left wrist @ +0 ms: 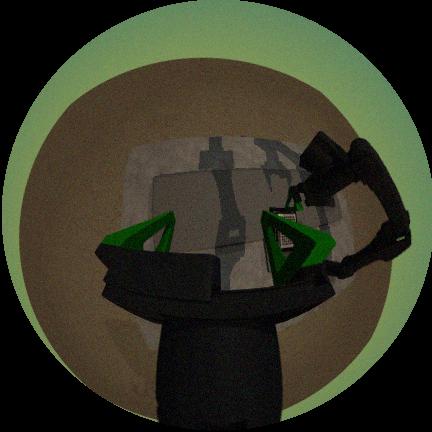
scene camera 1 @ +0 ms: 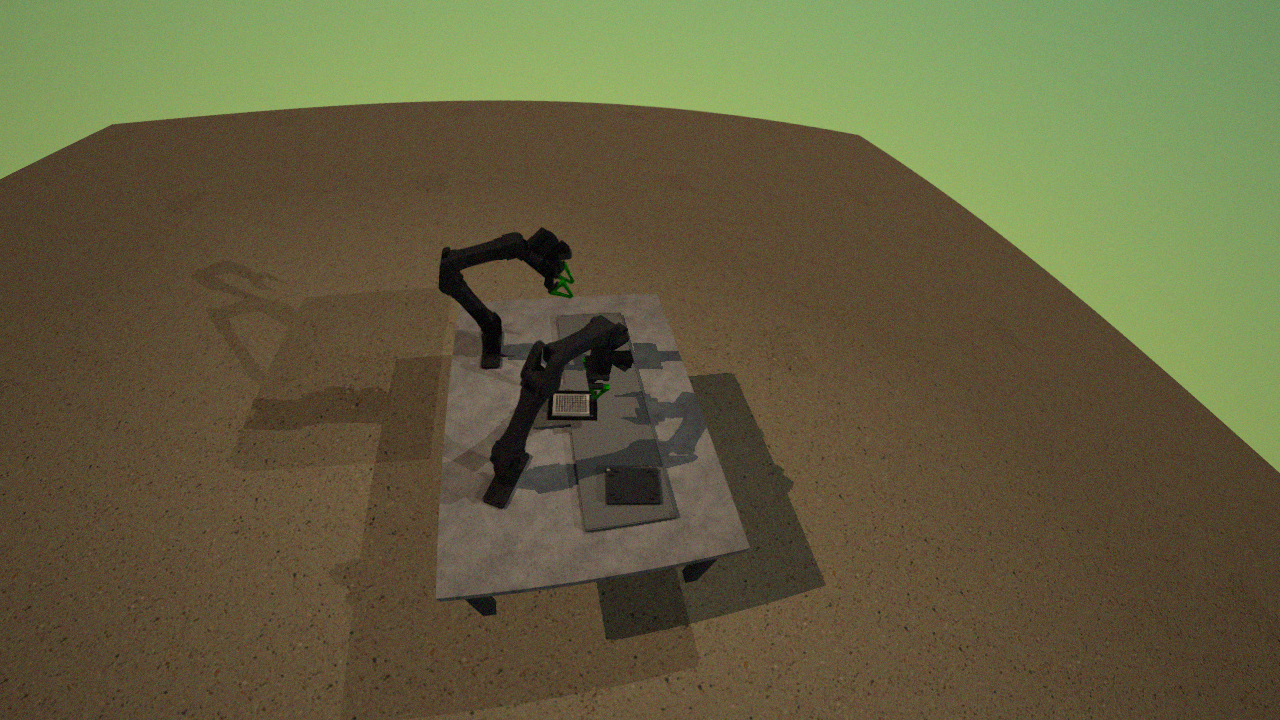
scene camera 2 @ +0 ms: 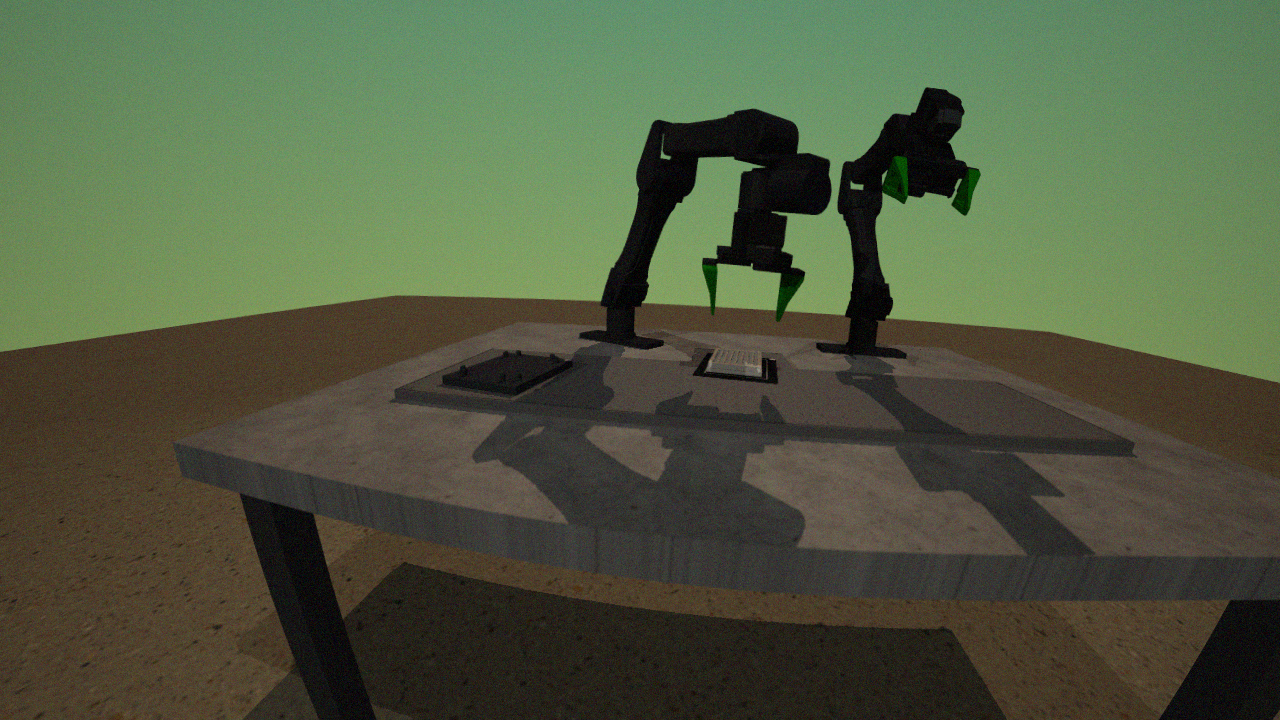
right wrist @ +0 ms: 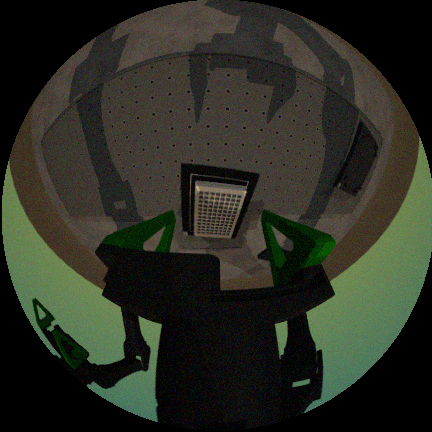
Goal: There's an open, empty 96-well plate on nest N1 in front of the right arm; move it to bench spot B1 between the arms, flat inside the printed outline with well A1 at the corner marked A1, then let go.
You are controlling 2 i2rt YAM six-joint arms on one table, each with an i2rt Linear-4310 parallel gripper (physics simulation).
Labels:
my left gripper: open, holds nothing
my right gripper: open, holds nothing
a well plate (scene camera 2: 730, 361): on a dark printed outline

